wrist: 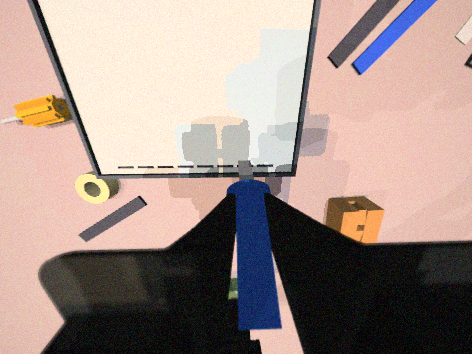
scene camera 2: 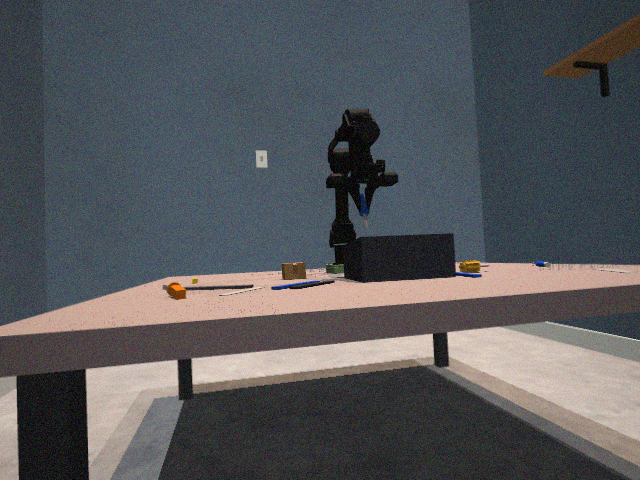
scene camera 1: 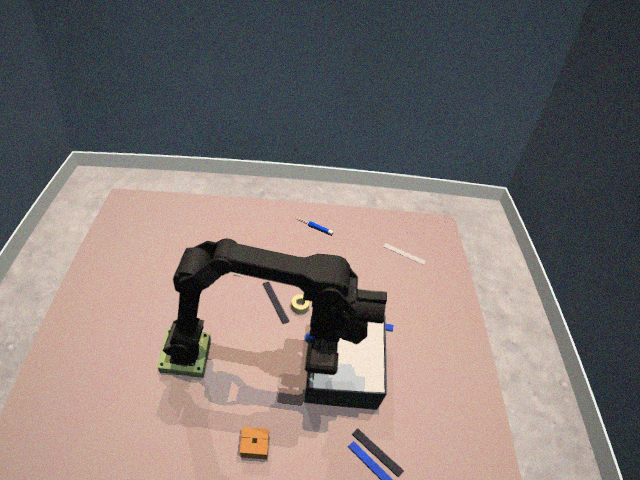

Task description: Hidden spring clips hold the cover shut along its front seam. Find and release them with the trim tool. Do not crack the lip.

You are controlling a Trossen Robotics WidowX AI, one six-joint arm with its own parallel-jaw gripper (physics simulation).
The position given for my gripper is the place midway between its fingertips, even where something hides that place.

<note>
My gripper (scene camera 1: 321, 349) holds a blue trim tool (wrist: 258, 307), clear of everything else. I also see a cover (scene camera 1: 360, 366).
My gripper also shows in the wrist view (wrist: 248, 200) and in scene camera 2 (scene camera 2: 364, 211). The cover also shows in the wrist view (wrist: 152, 90).
</note>
